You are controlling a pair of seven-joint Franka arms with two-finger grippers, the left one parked.
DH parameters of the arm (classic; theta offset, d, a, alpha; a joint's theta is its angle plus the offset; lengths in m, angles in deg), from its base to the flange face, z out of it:
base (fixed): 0 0 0 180
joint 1: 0 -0.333 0 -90
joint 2: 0 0 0 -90
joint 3: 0 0.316 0.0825 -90
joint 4: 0 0 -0.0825 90
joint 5: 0 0.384 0 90
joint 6: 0 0 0.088 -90
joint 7: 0 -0.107 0 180
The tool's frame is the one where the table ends.
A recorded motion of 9 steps. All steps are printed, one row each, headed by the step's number.
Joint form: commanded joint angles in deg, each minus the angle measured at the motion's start. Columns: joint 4, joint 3, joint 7, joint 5, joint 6, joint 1, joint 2.
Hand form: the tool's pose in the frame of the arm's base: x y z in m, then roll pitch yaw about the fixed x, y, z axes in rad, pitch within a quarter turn. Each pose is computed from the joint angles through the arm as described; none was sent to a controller.
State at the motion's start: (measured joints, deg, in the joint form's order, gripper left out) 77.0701 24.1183 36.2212 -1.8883 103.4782 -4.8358 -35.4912
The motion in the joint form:
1: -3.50 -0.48 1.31 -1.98 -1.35 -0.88 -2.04
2: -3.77 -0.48 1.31 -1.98 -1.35 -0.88 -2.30
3: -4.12 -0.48 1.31 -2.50 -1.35 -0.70 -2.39
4: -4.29 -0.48 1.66 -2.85 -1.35 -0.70 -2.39
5: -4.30 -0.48 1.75 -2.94 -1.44 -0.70 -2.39
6: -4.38 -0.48 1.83 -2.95 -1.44 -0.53 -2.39
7: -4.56 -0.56 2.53 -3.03 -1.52 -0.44 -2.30
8: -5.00 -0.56 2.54 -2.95 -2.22 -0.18 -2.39
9: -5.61 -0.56 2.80 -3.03 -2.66 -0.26 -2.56
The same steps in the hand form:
1: 0.6560 0.2843 0.3798 -2.9300 -0.0250 1.1183
2: 0.6571 0.2842 0.3789 -2.9290 -0.0262 1.1172
3: 0.6596 0.2812 0.3804 -2.9386 -0.0251 1.1156
4: 0.6604 0.2806 0.3816 -2.9453 -0.0252 1.1228
5: 0.6603 0.2804 0.3816 -2.9457 -0.0235 1.1251
6: 0.6614 0.2784 0.3822 -2.9468 -0.0247 1.1232
7: 0.6626 0.2764 0.3844 -2.9510 -0.0276 1.1325
8: 0.6639 0.2727 0.3859 -2.9459 -0.0239 1.1278
9: 0.6649 0.2728 0.3881 -2.9464 -0.0245 1.1327

